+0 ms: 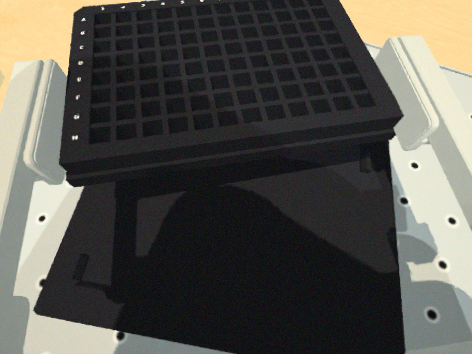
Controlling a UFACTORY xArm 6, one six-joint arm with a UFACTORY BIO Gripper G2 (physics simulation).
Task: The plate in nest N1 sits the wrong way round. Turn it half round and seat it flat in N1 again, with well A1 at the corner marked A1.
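Note:
The black well plate (225, 75) is held between the two pale fingers of my gripper (232, 110), which is shut on its short sides. Row letters run down the plate's left edge, with A at the far left corner and H at the near left; column numbers show along the far edge. The plate is above a black nest (320, 210), with a gap between them, and looks turned a little relative to it. The nest's far part is hidden under the plate, and much of it is in dark shadow. The corner mark A1 does not show on the nest.
A pale board with round holes (420, 190) lies under the nest and shows on both sides of it. A wooden table top (405, 17) shows beyond the board at the far side. Shadows fall over the nest and the board's right part.

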